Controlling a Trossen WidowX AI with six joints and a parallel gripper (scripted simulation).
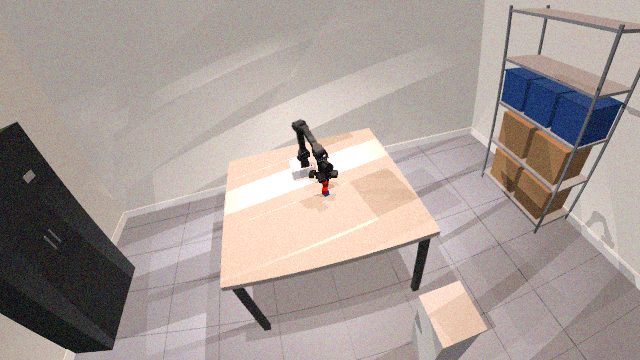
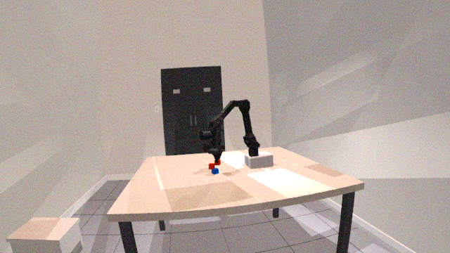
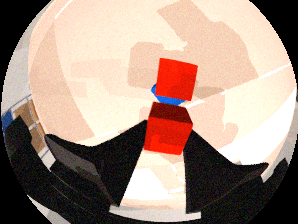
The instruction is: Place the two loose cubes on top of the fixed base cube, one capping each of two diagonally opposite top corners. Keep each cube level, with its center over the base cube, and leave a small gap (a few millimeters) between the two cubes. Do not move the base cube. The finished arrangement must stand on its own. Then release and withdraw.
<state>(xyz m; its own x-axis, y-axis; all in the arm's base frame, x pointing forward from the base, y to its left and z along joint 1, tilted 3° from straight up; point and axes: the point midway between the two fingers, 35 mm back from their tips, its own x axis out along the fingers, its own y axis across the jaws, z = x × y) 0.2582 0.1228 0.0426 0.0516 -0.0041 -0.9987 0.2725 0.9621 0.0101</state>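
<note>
My gripper tip is now 6 cm above the blue base cube, 2 cm short of it and 1 cm to the left of it.
</note>
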